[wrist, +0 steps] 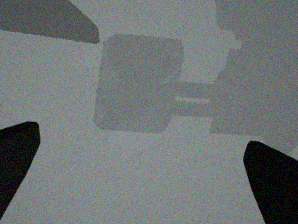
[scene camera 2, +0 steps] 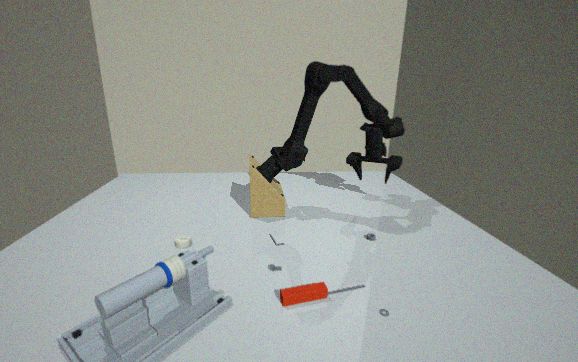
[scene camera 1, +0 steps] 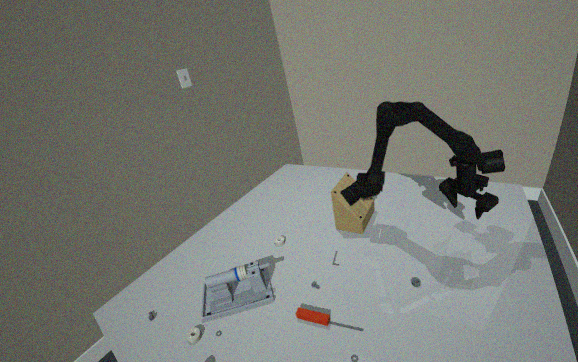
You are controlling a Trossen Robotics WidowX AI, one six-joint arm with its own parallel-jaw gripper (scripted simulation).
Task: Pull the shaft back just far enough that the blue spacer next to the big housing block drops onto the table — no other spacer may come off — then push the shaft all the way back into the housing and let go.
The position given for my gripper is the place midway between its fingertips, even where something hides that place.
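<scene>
Open and holding nothing, my gripper (scene camera 1: 466,212) is visible in scene camera 1; I also find my gripper (wrist: 144,142) in the wrist view, and scene camera 2 shows me the same gripper (scene camera 2: 373,181). There is a grey fixture (scene camera 2: 140,312), and scene camera 1 gives me that fixture (scene camera 1: 222,294) as well. Scene camera 2 also shows me an orange-handled screwdriver (scene camera 2: 290,296), but in the wrist view the screwdriver is out of frame.
</scene>
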